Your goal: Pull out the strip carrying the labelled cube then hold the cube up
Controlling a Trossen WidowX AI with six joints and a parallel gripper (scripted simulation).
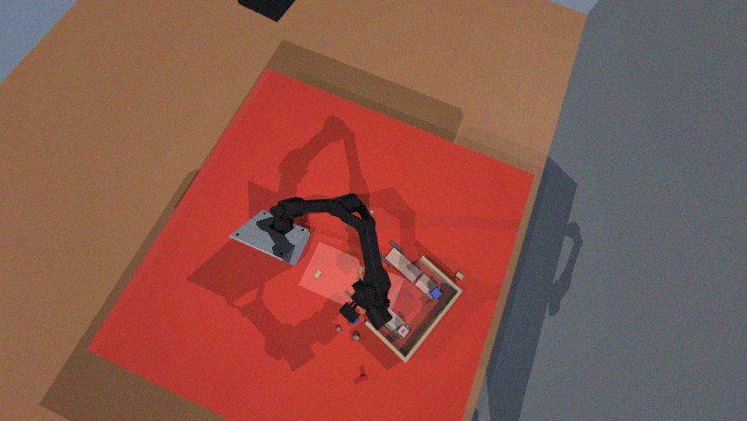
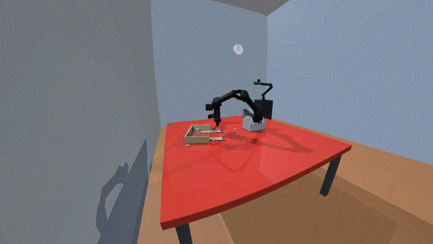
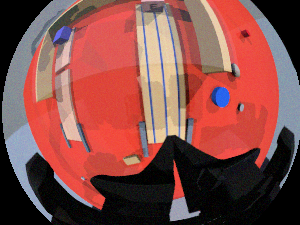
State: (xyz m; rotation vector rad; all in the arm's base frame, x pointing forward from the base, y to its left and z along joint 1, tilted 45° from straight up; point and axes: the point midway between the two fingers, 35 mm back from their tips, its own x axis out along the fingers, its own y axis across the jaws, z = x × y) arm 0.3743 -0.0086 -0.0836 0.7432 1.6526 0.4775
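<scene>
The labelled cube lies 18 cm ahead of my gripper tip, 4 cm to the right of it and 3 cm below it. Round my gripper tip: red piece: 24 cm to the right, 13 cm ahead, 4 cm below.
</scene>
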